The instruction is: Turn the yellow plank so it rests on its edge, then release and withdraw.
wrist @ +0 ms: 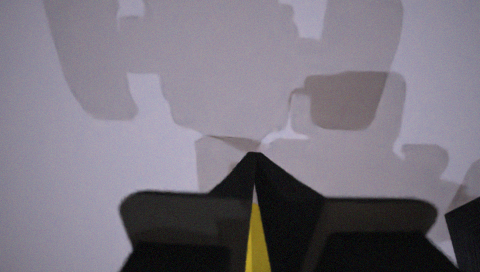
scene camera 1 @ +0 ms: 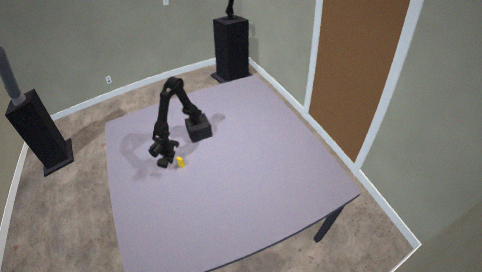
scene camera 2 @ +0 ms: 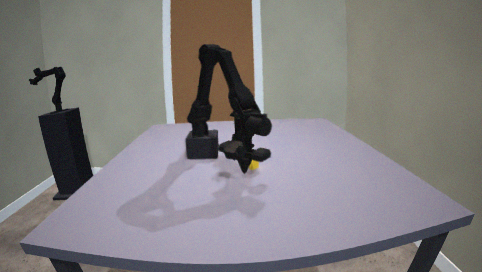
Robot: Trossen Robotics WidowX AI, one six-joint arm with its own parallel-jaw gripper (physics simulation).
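The yellow plank (scene camera 1: 180, 162) (scene camera 2: 254, 165) is on the table, small and slightly tilted in scene camera 1. In scene camera 2 the gripper hides much of it. In the wrist view a narrow strip of the plank (wrist: 257, 242) shows through the gap behind the closed fingertips. Which face it rests on is hard to tell. My gripper (scene camera 1: 172, 160) (scene camera 2: 245, 171) (wrist: 253, 158) is shut and empty, pointing down low over the table. Its tips are right beside the plank; whether they touch it is not clear.
The grey-lilac table (scene camera 1: 235, 200) (scene camera 2: 300, 230) carries the arm's dark base block (scene camera 1: 199, 128) (scene camera 2: 202, 145). Shadows of the arm fall on the table. A black pedestal (scene camera 1: 231, 47) (scene camera 2: 66, 150) with another arm stands beyond the table, and another black pedestal (scene camera 1: 39, 131) stands at the left in scene camera 1.
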